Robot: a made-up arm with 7 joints. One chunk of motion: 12 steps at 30 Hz.
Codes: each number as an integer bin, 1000 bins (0 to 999) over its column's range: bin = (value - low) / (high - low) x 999, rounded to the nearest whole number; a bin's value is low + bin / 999 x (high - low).
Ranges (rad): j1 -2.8..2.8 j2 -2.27..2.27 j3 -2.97..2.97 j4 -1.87..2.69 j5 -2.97..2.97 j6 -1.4..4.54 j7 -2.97..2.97
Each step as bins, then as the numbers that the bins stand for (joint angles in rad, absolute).
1 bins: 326 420 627 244 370 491 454
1 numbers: -0.9726 -0.3613 0.7581 -0.7562 -0.7700 1.5195 -0.2705
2 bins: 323 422 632 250 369 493 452
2 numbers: -0.9894 -0.3522 0.7878 -0.7289 -0.7759 1.5314 -0.2824
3 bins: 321 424 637 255 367 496 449
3 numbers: -1.0006 -0.3431 0.8176 -0.7060 -0.7878 1.5492 -0.3003
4 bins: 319 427 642 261 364 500 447
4 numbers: -1.0118 -0.3295 0.8473 -0.6786 -0.8057 1.5730 -0.3122
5 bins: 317 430 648 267 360 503 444
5 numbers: -1.0230 -0.3158 0.8830 -0.6513 -0.8295 1.5908 -0.3300
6 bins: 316 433 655 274 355 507 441
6 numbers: -1.0286 -0.3022 0.9246 -0.6193 -0.8592 1.6146 -0.3478
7 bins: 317 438 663 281 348 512 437
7 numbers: -1.0230 -0.2795 0.9722 -0.5874 -0.9008 1.6443 -0.3716
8 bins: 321 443 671 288 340 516 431
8 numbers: -1.0006 -0.2568 1.0197 -0.5554 -0.9484 1.6681 -0.4073
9 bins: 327 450 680 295 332 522 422
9 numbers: -0.9670 -0.2250 1.0732 -0.5235 -0.9959 1.7038 -0.4608
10 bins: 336 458 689 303 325 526 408
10 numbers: -0.9165 -0.1886 1.1268 -0.4869 -1.0376 1.7276 -0.5441
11 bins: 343 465 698 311 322 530 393
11 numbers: -0.8773 -0.1568 1.1803 -0.4504 -1.0554 1.7514 -0.6332
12 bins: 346 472 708 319 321 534 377
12 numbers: -0.8605 -0.1250 1.2397 -0.4139 -1.0614 1.7751 -0.7284
